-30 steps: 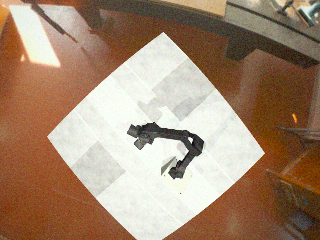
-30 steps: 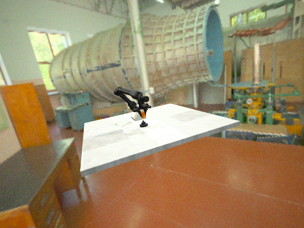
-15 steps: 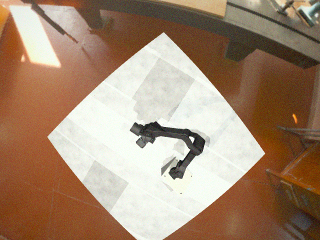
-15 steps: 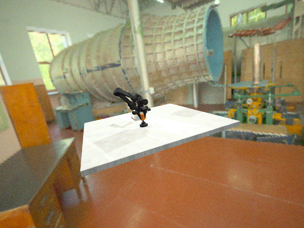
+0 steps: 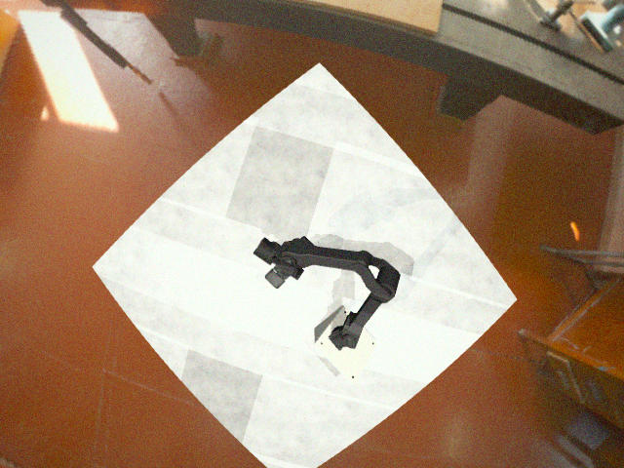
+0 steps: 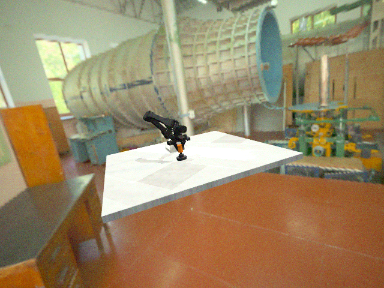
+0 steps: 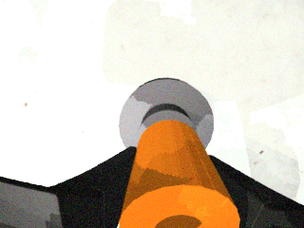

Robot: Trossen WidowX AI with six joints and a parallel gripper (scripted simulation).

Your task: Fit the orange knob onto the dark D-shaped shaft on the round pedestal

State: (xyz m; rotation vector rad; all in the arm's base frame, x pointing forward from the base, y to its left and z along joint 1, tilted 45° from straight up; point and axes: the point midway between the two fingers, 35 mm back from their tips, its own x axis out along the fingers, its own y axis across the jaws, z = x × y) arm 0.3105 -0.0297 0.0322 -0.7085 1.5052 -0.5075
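My gripper tip is now 2 cm below the orange knob. Round my gripper tip: pedestal 4 cm below.
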